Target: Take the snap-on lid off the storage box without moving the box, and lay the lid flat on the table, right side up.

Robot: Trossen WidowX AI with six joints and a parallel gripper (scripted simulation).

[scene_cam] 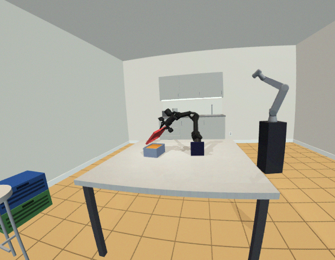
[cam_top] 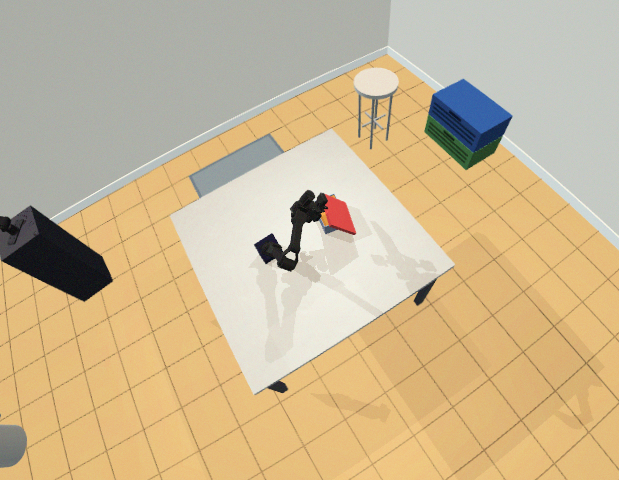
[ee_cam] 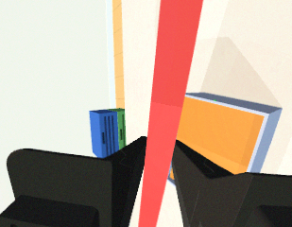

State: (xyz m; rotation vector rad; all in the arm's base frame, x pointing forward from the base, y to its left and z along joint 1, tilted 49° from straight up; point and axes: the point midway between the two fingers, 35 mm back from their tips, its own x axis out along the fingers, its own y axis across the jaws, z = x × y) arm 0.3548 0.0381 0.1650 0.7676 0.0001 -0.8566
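My gripper tip is now 5 cm short of the lid, 3 cm to the left of it and 6 cm above it. The rest, counted from my gripper tip: storage box (6 cm ahead, 7 cm to the left, 19 cm below).
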